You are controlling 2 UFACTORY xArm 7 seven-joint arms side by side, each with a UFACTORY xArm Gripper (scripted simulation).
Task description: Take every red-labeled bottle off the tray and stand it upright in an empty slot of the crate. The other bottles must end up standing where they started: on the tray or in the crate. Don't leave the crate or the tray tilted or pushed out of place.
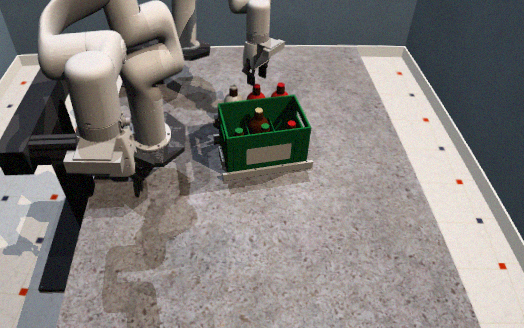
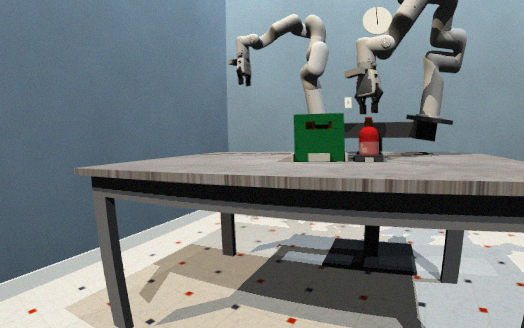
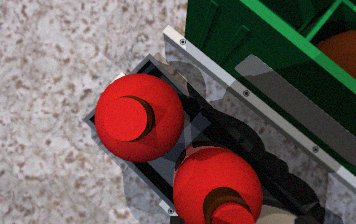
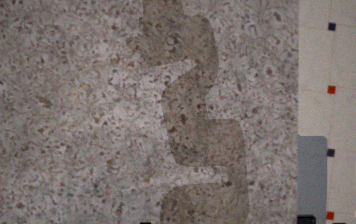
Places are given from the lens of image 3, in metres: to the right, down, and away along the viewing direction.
green crate (image 3: 266, 55): 0.06, -0.04, 0.20
red-labeled bottle (image 3: 143, 116): -0.02, 0.00, 0.17
dark tray (image 3: 199, 125): 0.02, 0.01, 0.32
The marked spots on the red-labeled bottle and the dark tray are 0.16 m apart.
